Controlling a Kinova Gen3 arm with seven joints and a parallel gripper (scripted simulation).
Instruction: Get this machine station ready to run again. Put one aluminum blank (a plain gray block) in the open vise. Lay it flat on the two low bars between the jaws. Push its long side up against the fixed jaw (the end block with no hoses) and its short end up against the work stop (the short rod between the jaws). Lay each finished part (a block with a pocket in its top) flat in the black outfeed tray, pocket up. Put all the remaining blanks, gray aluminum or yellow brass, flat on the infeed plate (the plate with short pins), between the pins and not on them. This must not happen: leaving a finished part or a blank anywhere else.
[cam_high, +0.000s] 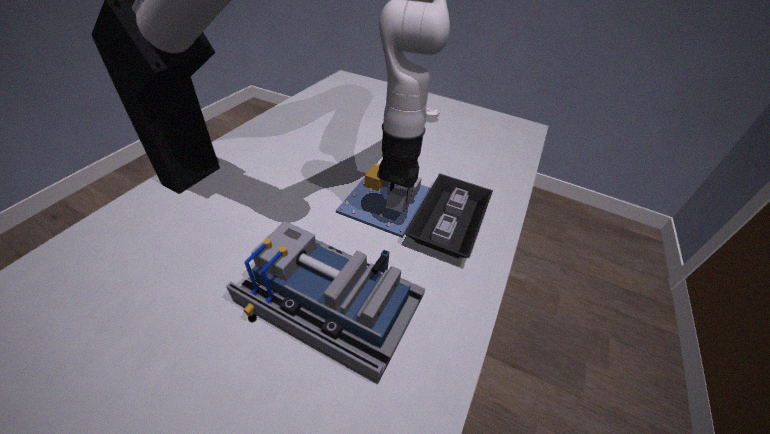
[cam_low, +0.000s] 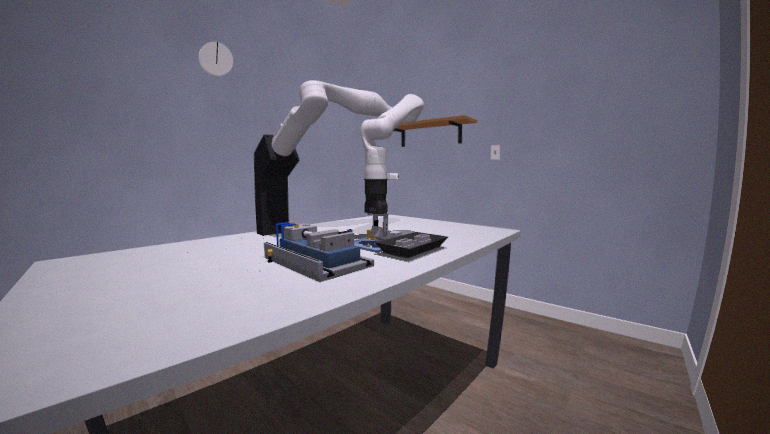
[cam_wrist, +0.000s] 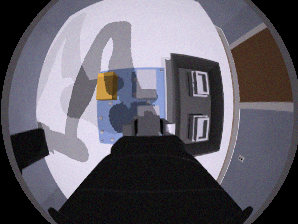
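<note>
My hand is 30 mm above the gray aluminum blank. Also, from my hand: black outfeed tray (120 mm ahead, 20 mm to the left, 70 mm below); infeed plate (40 mm behind, 40 mm to the left, 80 mm below); yellow brass blank (80 mm behind, 90 mm to the left, 50 mm below).
</note>
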